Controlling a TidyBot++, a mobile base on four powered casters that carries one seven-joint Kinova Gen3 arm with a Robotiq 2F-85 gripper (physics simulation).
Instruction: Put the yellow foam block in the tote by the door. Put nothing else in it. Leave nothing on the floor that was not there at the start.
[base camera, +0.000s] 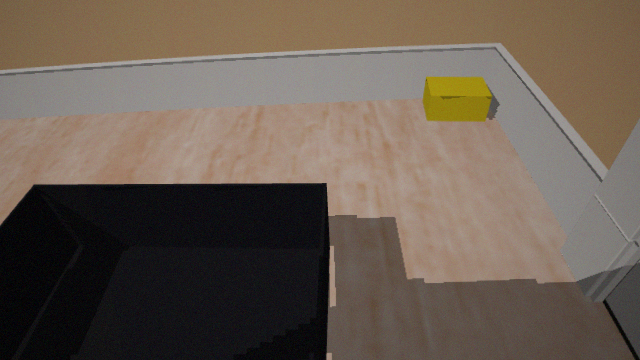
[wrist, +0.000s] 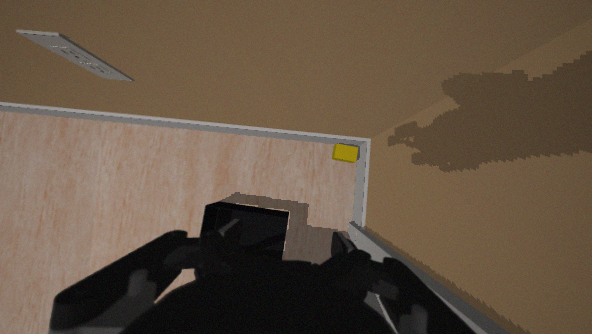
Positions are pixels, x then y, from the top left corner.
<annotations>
A yellow foam block (base camera: 445, 98) is 0.61 m from the lens. A black tote (base camera: 95, 264): 0.50 m from the lens. The marked spots on the yellow foam block and the black tote are 0.51 m apart.
</annotations>
